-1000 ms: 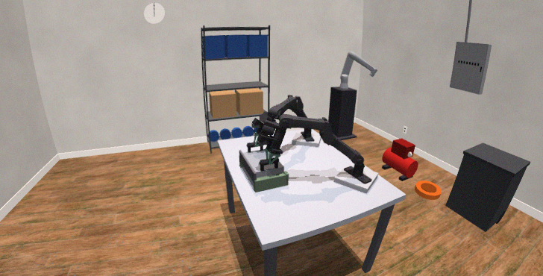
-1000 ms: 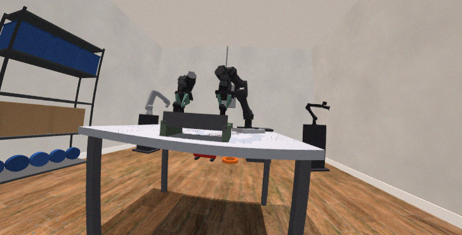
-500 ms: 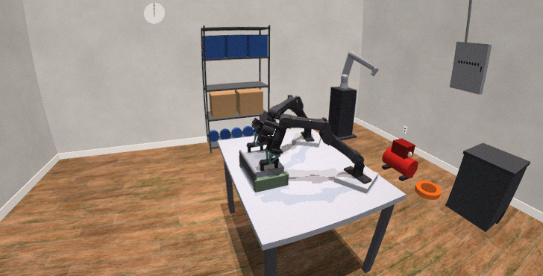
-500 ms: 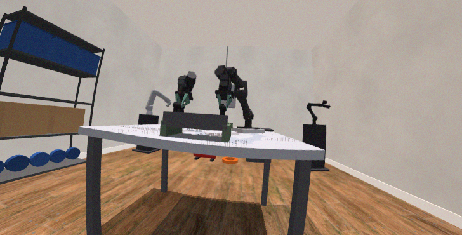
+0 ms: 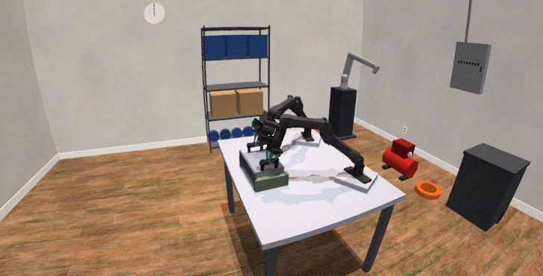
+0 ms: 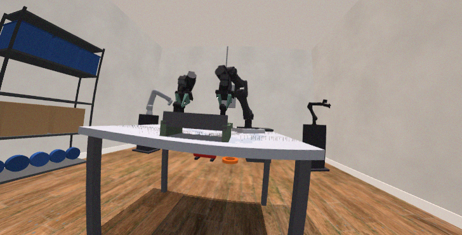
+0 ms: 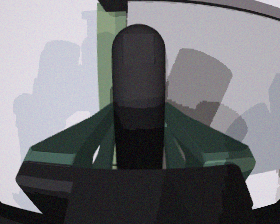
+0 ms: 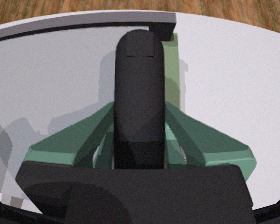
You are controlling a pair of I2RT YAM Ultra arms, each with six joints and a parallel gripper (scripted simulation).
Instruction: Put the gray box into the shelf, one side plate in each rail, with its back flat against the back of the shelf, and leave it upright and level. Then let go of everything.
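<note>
My right gripper is now 12 cm to the right of the gray box and 5 cm above it. The rest, counted from my right hand: dark back plate 13 cm to the left, 9 cm ahead, 7 cm below.
My left gripper is now 12 cm to the left of the gray box and 5 cm above it. The rest, counted from my left hand: dark back plate 12 cm to the right, 10 cm ahead, 8 cm below.
</note>
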